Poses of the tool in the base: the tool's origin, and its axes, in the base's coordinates. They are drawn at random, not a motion.
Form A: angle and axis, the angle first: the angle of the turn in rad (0 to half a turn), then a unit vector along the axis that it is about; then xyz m.
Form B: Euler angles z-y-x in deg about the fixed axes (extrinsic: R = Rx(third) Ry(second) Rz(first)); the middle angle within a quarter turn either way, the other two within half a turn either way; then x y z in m. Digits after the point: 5 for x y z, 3 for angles.
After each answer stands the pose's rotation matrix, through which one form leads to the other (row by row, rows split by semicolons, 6 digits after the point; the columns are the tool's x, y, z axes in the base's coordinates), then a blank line. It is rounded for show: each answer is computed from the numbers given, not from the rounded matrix.
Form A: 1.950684 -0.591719 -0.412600 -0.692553 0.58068 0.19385 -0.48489
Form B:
-83.631 10.287 -73.061 0.58068 0.19385 -0.48489
0.109150 0.977854 0.178572; -0.308503 -0.137450 0.941240; 0.944940 -0.157826 0.286668

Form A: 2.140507 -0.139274 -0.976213 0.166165 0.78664 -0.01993 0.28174
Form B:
-172.246 -59.054 165.076 0.78664 -0.01993 0.28174
-0.509529 0.069377 -0.857652; 0.349217 0.927636 -0.132431; 0.786402 -0.366985 -0.496885

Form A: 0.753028 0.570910 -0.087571 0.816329 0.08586 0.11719 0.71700
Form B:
34.961 3.791 24.245 0.08586 0.11719 0.71700
0.817748 -0.571765 0.066124; 0.544730 0.731695 -0.409746; 0.185896 0.371089 0.909800

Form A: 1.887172 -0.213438 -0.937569 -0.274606 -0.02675 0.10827 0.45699
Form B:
-115.658 -54.507 -111.443 -0.02675 0.10827 0.45699
-0.251395 0.523350 -0.814190; 0.001396 0.841401 0.540410; 0.967884 0.134720 -0.212254

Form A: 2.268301 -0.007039 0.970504 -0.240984 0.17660 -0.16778 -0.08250
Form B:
-164.884 48.299 145.301 0.17660 -0.16778 -0.08250
-0.642226 0.173482 0.746626; -0.195921 0.904545 -0.378701; -0.741054 -0.389491 -0.546933

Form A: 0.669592 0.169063 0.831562 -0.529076 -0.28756 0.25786 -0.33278
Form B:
-24.416 29.789 13.319 -0.28756 0.25786 -0.33278
0.790247 0.358736 0.496809; -0.298024 0.933386 -0.199930; -0.535437 0.009933 0.844517

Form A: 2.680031 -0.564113 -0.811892 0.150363 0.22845 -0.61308 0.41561
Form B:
-110.040 -31.489 -178.667 0.22845 -0.61308 0.41561
-0.292211 0.801107 -0.522341; 0.935034 0.354001 0.019844; 0.200806 -0.482608 -0.852506

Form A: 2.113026 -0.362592 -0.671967 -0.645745 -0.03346 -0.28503 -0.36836
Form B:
-108.949 -12.745 -83.162 -0.03346 -0.28503 -0.36836
-0.316728 0.922505 -0.220610; -0.183735 0.168509 0.968425; 0.930551 0.347261 0.116125

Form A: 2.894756 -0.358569 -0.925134 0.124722 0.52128 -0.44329 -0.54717
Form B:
-138.994 -18.308 171.541 0.52128 -0.44329 -0.54717
-0.716444 0.622920 -0.314132; 0.683868 0.716114 -0.139660; 0.137958 -0.314884 -0.939051

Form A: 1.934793 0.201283 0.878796 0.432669 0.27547 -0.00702 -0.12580
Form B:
151.355 69.936 -107.325 0.27547 -0.00702 -0.12580
-0.301073 -0.164461 0.939312; 0.644182 0.691213 0.327498; -0.703125 0.703689 -0.102163

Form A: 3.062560 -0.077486 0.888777 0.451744 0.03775 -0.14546 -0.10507
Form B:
170.027 0.016 -126.112 0.03775 -0.14546 -0.10507
-0.984889 -0.173186 0.000271; -0.101855 0.580503 0.807863; -0.140068 0.795628 -0.589371

